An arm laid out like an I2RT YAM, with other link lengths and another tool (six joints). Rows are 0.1 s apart.
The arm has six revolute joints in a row. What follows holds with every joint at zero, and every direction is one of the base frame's.
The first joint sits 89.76 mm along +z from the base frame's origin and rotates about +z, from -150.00 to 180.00 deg.
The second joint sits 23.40 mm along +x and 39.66 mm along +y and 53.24 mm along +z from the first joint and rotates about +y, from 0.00 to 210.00 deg.
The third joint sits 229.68 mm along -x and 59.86 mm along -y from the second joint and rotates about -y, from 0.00 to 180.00 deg.
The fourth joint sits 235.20 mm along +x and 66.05 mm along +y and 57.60 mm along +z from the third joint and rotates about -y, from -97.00 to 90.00 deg.
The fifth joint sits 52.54 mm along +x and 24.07 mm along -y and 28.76 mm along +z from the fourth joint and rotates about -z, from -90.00 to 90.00 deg.
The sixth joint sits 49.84 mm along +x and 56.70 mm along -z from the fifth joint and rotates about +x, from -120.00 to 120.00 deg.
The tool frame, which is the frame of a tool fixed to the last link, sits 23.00 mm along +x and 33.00 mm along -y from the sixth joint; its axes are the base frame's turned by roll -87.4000, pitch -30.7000 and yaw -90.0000 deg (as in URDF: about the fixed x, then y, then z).
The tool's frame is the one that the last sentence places.
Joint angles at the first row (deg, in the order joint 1, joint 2, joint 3, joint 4, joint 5, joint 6):
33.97 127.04 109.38 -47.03 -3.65 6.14
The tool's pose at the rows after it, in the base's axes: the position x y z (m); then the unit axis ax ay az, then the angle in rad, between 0 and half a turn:
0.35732, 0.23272, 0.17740, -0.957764, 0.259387, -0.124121, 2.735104
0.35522, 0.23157, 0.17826, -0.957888, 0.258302, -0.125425, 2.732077
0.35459, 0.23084, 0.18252, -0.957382, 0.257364, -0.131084, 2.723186
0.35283, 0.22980, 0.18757, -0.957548, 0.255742, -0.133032, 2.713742
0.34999, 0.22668, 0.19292, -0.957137, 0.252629, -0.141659, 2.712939
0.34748, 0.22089, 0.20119, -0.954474, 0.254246, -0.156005, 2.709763
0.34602, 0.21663, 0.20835, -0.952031, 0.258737, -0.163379, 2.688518
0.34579, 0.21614, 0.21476, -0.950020, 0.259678, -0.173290, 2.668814
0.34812, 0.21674, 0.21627, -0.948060, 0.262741, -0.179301, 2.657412
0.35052, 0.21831, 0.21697, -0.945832, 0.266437, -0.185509, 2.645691
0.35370, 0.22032, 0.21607, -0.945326, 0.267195, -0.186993, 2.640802
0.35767, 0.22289, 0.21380, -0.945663, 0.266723, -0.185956, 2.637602
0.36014, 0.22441, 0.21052, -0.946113, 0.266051, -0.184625, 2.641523
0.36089, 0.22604, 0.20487, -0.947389, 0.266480, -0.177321, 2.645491
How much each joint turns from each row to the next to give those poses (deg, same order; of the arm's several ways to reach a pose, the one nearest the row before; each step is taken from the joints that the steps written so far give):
0.00 -0.30 -1.37 0.30 0.26 -0.25
0.03 -0.88 -1.19 0.55 -0.01 -0.08
-0.01 -0.89 -0.47 0.38 0.12 -0.10
-0.02 -1.08 -0.51 -0.02 -0.23 -0.13
-0.03 -1.71 -1.51 0.46 0.61 -0.46
-0.29 -2.32 -1.76 0.66 0.98 -0.22
-0.44 -1.93 -1.29 0.80 -0.27 0.25
-0.02 -1.12 -0.32 0.80 0.11 0.17
-0.09 0.12 0.37 0.68 0.11 0.30
0.03 0.29 0.44 0.83 0.21 0.49
-0.01 0.87 0.99 0.20 -0.04 0.10
-0.05 1.29 1.35 -0.01 -0.24 -0.04
0.00 0.99 0.73 0.00 0.01 -0.10
0.05 0.91 0.19 0.00 -0.42 0.15

